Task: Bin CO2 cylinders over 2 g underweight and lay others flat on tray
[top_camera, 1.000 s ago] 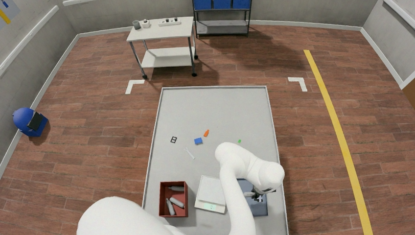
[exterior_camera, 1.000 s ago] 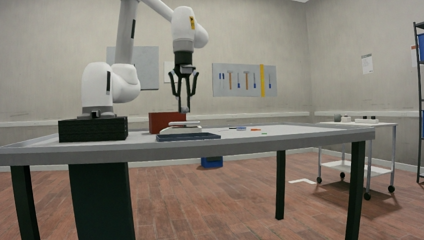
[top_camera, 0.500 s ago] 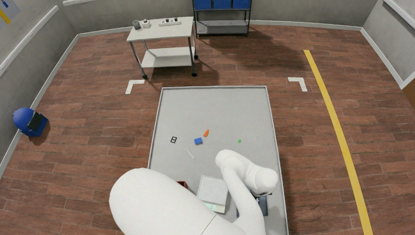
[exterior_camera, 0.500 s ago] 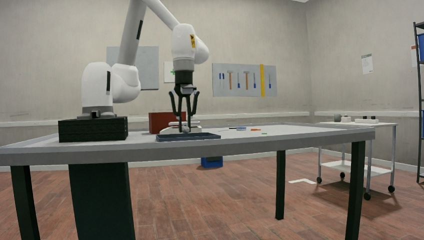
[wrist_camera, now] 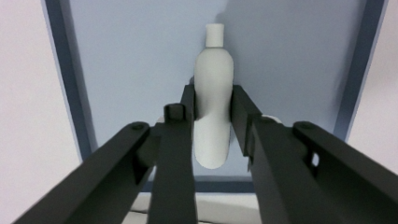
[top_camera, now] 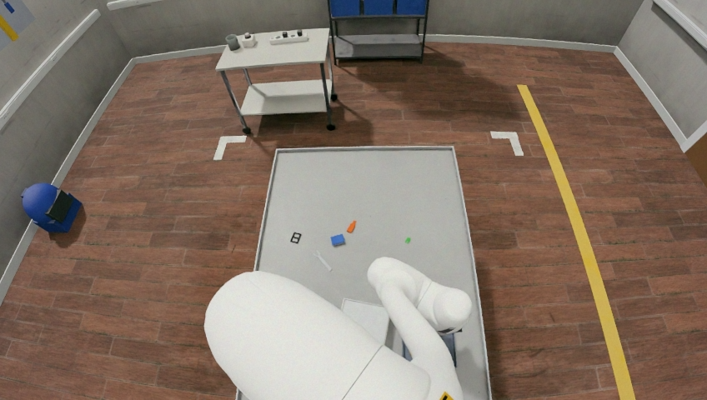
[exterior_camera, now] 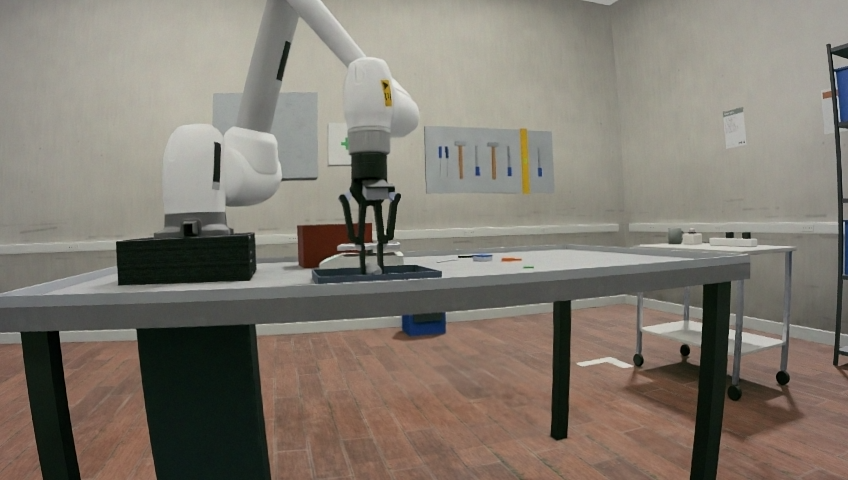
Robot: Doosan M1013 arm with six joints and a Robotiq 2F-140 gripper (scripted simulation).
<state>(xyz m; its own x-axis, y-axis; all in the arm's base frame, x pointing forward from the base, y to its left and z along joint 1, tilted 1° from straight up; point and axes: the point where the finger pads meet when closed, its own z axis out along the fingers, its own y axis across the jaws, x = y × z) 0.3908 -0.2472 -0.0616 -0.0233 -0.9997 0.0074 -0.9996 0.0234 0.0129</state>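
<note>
Right now my hand is 3 cm above the blue-grey tray. From my hand the other things lie so: grey CO2 cylinder: 3 cm below, 2 cm to the right; then scale platform: 23 cm to the left, 4 cm ahead, 1 cm above; then scale: 24 cm to the left, 3 cm ahead, 1 cm below.
</note>
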